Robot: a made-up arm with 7 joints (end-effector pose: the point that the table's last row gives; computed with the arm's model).
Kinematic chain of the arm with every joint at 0, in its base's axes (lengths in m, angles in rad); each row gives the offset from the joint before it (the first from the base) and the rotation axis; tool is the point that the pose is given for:
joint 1: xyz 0 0 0.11 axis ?
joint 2: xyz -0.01 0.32 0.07 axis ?
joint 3: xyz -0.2 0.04 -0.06 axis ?
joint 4: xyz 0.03 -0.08 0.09 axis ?
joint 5: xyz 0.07 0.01 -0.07 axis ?
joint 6: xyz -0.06 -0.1 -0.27 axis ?
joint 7: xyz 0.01 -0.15 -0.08 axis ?
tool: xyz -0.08 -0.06 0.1
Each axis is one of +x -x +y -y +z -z.
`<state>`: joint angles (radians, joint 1 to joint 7).
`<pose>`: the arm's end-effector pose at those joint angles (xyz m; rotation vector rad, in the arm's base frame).
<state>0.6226 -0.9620 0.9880 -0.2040 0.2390 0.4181 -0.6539</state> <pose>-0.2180 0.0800 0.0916 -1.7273 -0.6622 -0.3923</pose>
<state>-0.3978 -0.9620 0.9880 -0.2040 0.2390 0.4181 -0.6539</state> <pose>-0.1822 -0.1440 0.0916 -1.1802 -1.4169 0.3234</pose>
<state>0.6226 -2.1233 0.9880 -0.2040 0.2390 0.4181 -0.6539</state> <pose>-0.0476 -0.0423 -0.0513 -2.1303 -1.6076 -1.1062</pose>
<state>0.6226 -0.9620 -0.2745 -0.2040 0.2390 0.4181 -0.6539</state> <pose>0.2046 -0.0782 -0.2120 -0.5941 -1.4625 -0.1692</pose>
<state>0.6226 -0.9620 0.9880 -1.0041 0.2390 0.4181 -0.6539</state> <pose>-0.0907 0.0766 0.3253 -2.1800 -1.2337 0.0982</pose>
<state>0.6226 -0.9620 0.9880 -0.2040 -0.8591 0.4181 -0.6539</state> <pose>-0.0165 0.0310 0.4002 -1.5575 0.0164 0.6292</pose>
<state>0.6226 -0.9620 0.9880 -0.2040 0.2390 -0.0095 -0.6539</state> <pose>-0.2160 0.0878 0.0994 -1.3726 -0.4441 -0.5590</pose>
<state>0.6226 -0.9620 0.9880 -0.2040 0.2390 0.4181 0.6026</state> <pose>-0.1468 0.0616 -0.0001 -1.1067 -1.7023 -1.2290</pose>
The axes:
joint 1: -z
joint 2: +y
joint 3: -x
joint 4: +y
joint 5: -z
joint 6: -y
joint 7: -z

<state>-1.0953 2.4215 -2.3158 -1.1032 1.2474 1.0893 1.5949</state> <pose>-0.4877 0.1819 0.0743 0.9868 1.7004 1.4942</pose>
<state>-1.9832 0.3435 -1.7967 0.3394 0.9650 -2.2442 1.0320</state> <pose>-0.3329 -0.6073 0.0957 1.6768 -1.3693 -0.6216</pose>
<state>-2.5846 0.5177 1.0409 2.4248 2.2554 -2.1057 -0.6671</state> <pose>-0.2568 -0.8364 0.3255 0.1198 -0.6574 -0.4277</pose>
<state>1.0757 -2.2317 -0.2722 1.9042 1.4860 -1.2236 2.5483</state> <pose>0.2603 -0.0058 -0.3382 -0.1439 -1.1521 1.4451</pose>
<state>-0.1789 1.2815 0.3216 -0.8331 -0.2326 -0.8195 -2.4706</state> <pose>0.0239 0.0505 -0.0543 -1.4627 -1.1675 -2.4875</pose>
